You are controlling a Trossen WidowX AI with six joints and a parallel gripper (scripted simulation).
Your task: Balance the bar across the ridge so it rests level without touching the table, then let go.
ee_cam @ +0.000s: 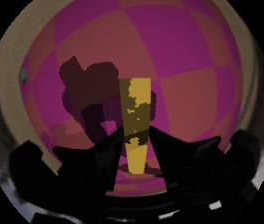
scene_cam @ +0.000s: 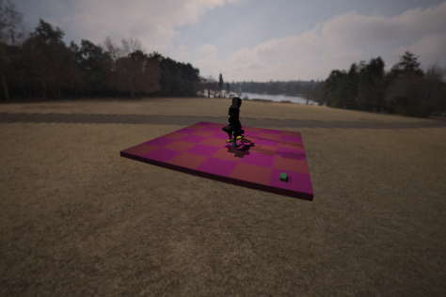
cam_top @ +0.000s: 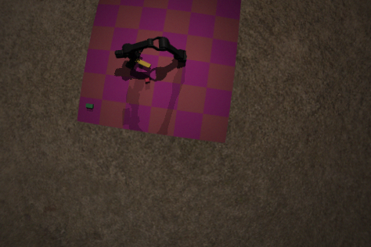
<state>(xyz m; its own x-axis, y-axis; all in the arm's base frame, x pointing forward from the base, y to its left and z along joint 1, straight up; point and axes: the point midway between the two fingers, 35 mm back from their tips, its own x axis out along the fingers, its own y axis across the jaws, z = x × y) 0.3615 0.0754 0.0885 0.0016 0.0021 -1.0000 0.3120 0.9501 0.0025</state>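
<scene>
Now: the yellow bar 30 mm behind my gripper tip and 10 mm to the left of it. From my gripper tip the other things lie so: small red cube: 100 mm behind, 140 mm to the left, 40 mm below; then green block: 380 mm ahead, 420 mm to the left, 50 mm below.
</scene>
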